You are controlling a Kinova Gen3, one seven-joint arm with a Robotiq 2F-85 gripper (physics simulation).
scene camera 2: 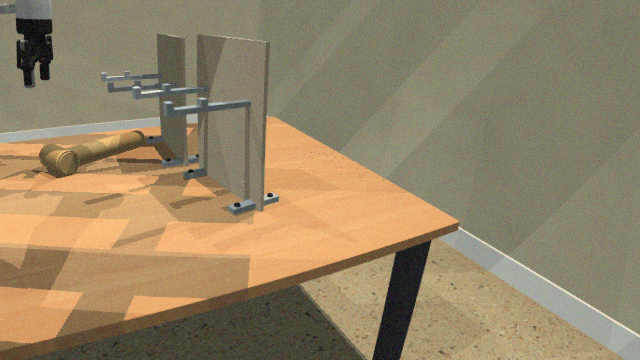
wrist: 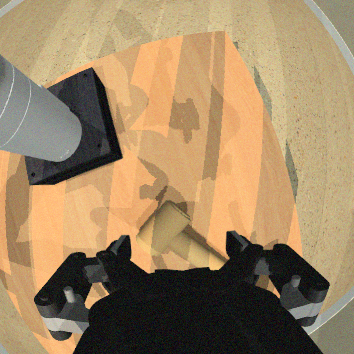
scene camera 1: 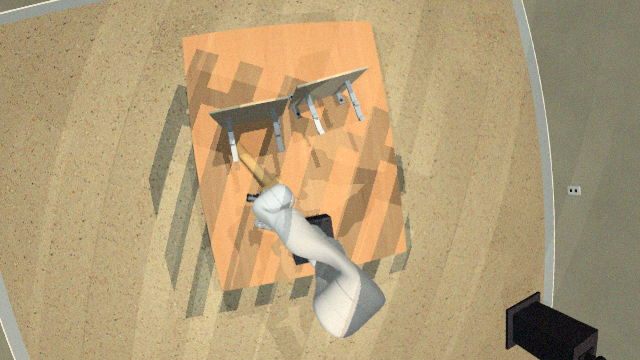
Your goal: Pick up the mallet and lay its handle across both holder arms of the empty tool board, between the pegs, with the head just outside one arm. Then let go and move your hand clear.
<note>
The gripper is open and holds nothing. Also in view: a wooden mallet.
The gripper also shows in the wrist view.
</note>
